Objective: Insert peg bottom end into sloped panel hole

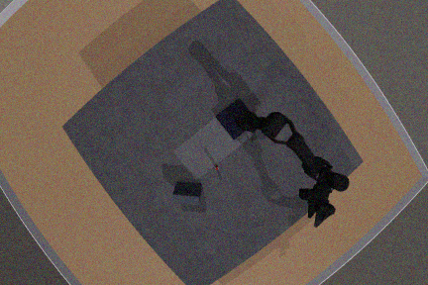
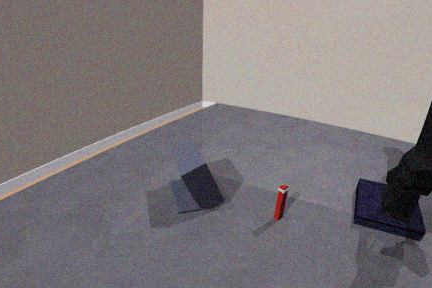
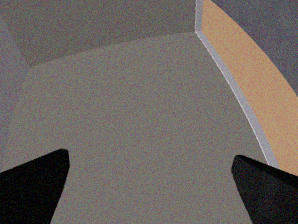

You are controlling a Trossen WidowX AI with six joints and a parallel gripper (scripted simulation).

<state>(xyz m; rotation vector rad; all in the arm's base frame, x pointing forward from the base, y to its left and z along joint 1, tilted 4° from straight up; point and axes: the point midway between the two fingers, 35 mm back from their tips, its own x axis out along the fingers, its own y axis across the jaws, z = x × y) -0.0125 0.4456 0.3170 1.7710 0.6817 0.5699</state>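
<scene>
The red peg lies 35 cm to the right of my gripper tip, 26 cm below it and 22 cm ahead of it. Round my gripper tip: sloped grey panel 42 cm ahead, 32 cm to the right, 26 cm below.
</scene>
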